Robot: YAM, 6 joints.
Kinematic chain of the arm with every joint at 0, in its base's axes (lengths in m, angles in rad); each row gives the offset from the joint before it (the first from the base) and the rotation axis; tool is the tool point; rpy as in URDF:
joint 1: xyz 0 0 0.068 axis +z
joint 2: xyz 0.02 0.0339 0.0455 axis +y
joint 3: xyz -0.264 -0.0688 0 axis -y
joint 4: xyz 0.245 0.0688 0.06 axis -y
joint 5: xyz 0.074 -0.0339 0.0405 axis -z
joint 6: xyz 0.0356 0 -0.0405 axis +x
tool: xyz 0 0 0 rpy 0 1.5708 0
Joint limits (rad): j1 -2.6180..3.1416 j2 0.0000..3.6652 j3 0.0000..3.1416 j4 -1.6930..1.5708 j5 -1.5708..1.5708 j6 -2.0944..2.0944
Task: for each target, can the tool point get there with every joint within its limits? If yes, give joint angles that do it. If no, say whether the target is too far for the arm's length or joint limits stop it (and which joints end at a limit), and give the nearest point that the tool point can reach.
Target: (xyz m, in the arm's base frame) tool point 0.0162 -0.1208 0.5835
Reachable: yes | joints 1.6752 0.5026 1.4457 0.6805 0.0991 0.5257
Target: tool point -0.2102 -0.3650 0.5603
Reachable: yes | joints -2.1740 2.2708 2.8960 0.0486 -1.2665 -0.7837
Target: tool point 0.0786 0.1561 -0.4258
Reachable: no: joint limits stop it (at a limit: joint 2) | nearest point 0.0828 0.1644 -0.3745 | short by 0.052 m
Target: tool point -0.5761 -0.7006 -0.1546
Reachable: no: too far | nearest point -0.3932 -0.4782 -0.0676 | short by 0.301 m
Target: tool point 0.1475 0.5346 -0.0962
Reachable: yes | joints 1.3392 3.1718 2.4888 -0.4631 0.6278 -0.5773
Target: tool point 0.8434 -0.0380 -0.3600
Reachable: no: too far | nearest point 0.5621 -0.0253 -0.1982 | short by 0.325 m
